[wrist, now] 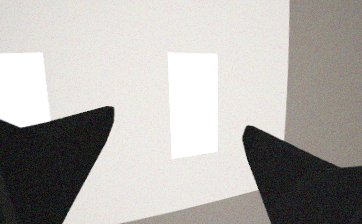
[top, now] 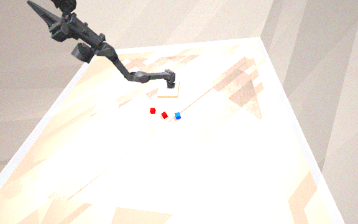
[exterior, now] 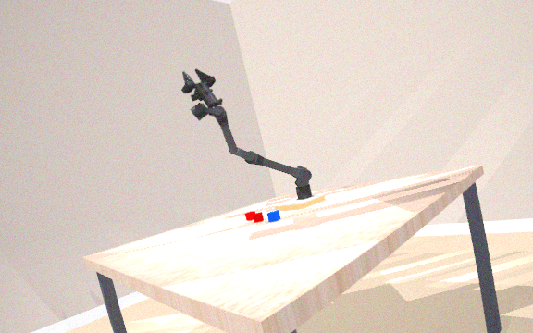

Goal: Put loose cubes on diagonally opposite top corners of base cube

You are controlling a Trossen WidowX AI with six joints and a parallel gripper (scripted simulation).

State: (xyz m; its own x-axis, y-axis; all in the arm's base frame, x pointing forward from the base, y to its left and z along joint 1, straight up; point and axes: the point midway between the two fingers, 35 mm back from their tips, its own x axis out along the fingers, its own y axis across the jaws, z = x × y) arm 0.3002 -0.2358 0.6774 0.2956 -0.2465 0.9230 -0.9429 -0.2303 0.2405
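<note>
Now: the blue base cube 720 mm below my gripper tip, 340 mm to the left of it and 30 mm behind it.
</note>
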